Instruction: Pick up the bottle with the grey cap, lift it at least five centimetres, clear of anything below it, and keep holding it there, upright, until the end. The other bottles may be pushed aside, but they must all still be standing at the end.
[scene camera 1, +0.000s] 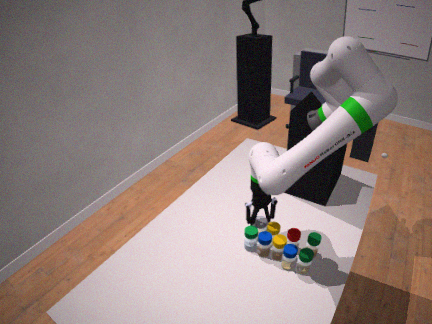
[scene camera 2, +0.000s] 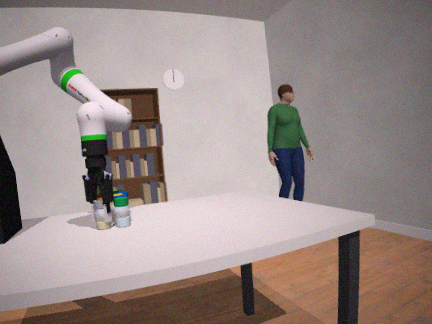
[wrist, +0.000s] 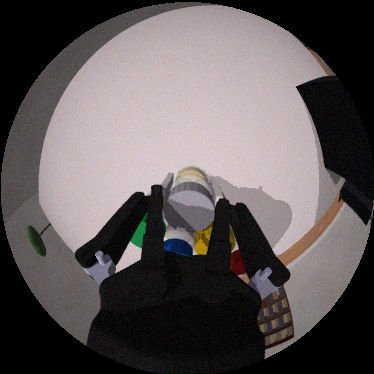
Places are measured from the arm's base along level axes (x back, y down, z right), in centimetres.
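Where they show: gripper, fingertip midpoint: (scene camera 1: 259, 231) (scene camera 2: 102, 221); arm's base at its link origin: (scene camera 1: 317, 125).
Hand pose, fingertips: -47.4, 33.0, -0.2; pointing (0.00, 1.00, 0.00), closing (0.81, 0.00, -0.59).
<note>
Each offset is from my fingertips to the centre of the thing, as dx, dy, dz. Level surfaces: height alone.
The bottle with the grey cap {-0.3, -2.4, -0.4} (scene camera 1: 260, 219) (scene camera 2: 103, 224) (wrist: 191, 201) stands upright on the white table {dy +2.8} (scene camera 1: 165, 260) (scene camera 2: 240, 220) (wrist: 175, 90), at the edge of a cluster of bottles. My gripper (scene camera 1: 260, 222) (scene camera 2: 102, 208) (wrist: 190, 182) points down and is shut on this bottle, one finger on each side just below the cap. In scene camera 2 the fingers partly hide its upper part. A green-capped bottle {-7.5, -2.4, -0.9} (scene camera 1: 251, 239) (scene camera 2: 121, 210) (wrist: 141, 233), a blue-capped bottle {-6.8, -2.4, -7.2} (scene camera 1: 265, 243) (wrist: 178, 247) and a yellow-capped bottle {+0.0, -2.4, -6.9} (scene camera 1: 273, 228) (wrist: 202, 241) stand close beside it.
Farther along the cluster stand a red-capped bottle {+1.9, -2.4, -15.6} (scene camera 1: 294, 234) (wrist: 238, 262), a second yellow-capped bottle {-4.7, -2.4, -12.9} (scene camera 1: 279, 242), a second blue-capped bottle {-6.4, -2.4, -18.9} (scene camera 1: 290, 251) and two more green-capped bottles, all upright. The black robot pedestal (scene camera 1: 317, 170) is behind. A person (scene camera 2: 286, 130) stands beyond the table.
</note>
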